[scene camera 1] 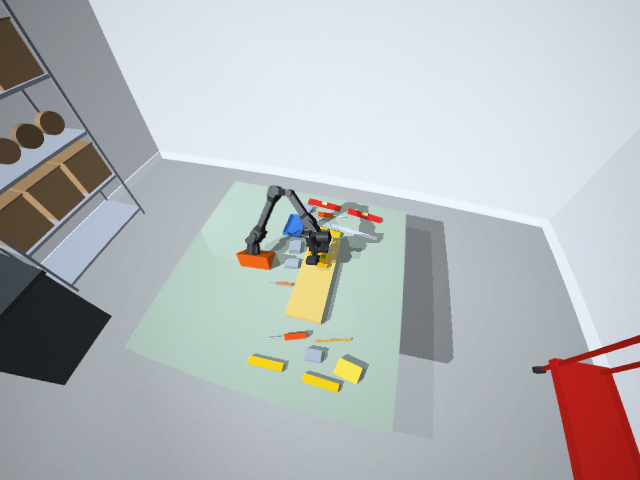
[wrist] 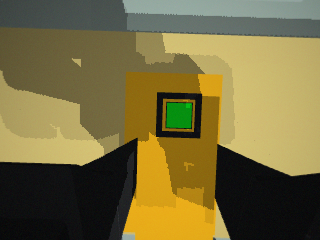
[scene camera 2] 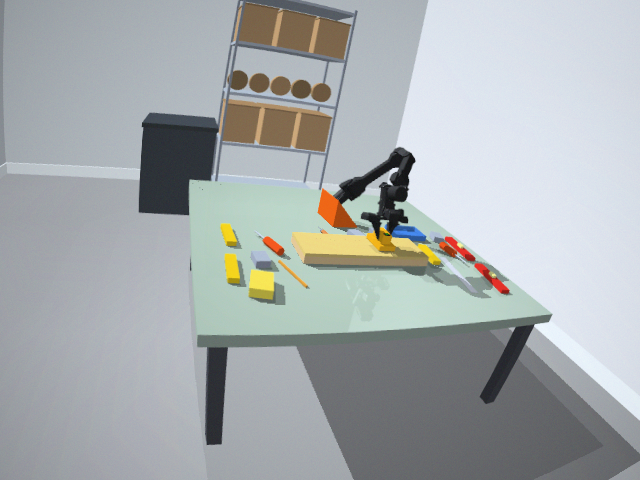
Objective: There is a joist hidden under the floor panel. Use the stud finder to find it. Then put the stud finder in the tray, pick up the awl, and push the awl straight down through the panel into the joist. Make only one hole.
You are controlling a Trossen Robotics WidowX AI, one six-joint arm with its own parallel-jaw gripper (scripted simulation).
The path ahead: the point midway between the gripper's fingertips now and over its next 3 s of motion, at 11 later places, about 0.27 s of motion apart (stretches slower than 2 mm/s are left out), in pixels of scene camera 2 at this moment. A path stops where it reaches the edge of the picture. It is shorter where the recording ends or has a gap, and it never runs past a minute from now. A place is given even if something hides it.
My gripper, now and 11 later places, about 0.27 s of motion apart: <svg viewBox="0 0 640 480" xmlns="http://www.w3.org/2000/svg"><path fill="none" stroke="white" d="M382 239L378 239L374 239L370 238L366 238L362 238L358 238L354 238L350 237L345 237L341 237L336 237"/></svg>
